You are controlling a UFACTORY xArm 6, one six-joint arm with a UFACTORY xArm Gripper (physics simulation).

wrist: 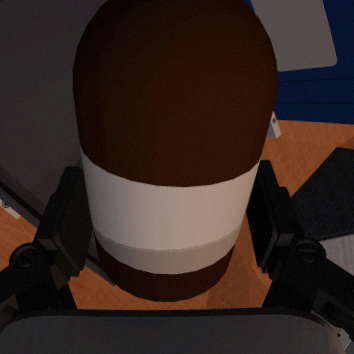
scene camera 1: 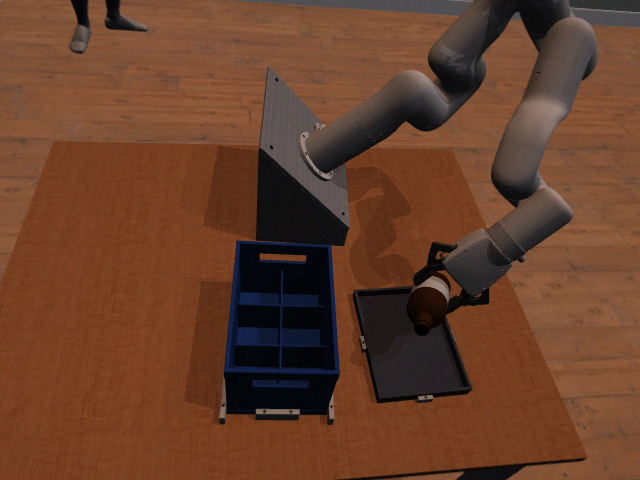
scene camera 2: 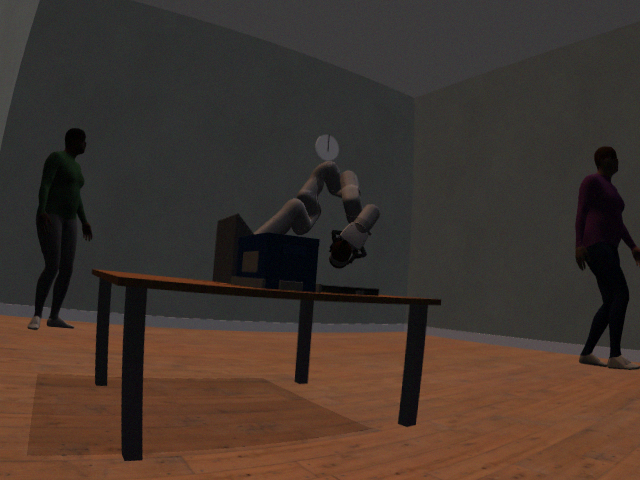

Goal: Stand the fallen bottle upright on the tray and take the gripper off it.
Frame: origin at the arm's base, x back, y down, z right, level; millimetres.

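Seen in the pictures: gripper, fingertip midpoint: (wrist: 168,183); arm's base, link origin: (scene camera 1: 314,157).
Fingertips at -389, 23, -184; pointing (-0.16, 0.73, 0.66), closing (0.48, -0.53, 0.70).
Pixels of each thing's top centre, then the offset from my fingertips to it, as dx, dy, dz.
- brown bottle, top centre: (wrist: 247,105) (scene camera 1: 433,295) (scene camera 2: 342,241) -32, -56, +17
- dark grey tray, top centre: (wrist: 98,121) (scene camera 1: 409,336) (scene camera 2: 338,286) -23, +114, +14
- blue divided crate, top centre: (scene camera 1: 283,301) (scene camera 2: 276,238) -20, -36, +289
The brown bottle (scene camera 1: 428,305) (scene camera 2: 340,250) (wrist: 172,100), with a white label band, is held off the table, tilted, its neck toward the front in scene camera 1. My gripper (scene camera 1: 435,292) (scene camera 2: 344,249) (wrist: 168,183) is shut on the bottle, one finger on each side of the label band. The dark grey tray (scene camera 1: 413,369) (scene camera 2: 361,290) (wrist: 35,100) lies flat on the table. The bottle hangs in the air above the tray's rear part. The neck is hidden in the wrist view.
A blue divided crate (scene camera 1: 279,395) (scene camera 2: 292,258) (wrist: 317,102) stands left of the tray in scene camera 1. The wedge-shaped robot base (scene camera 1: 289,206) (scene camera 2: 226,248) stands behind the crate. Small light blocks border the crate and tray. Two people (scene camera 2: 64,180) (scene camera 2: 602,217) stand away from the table.
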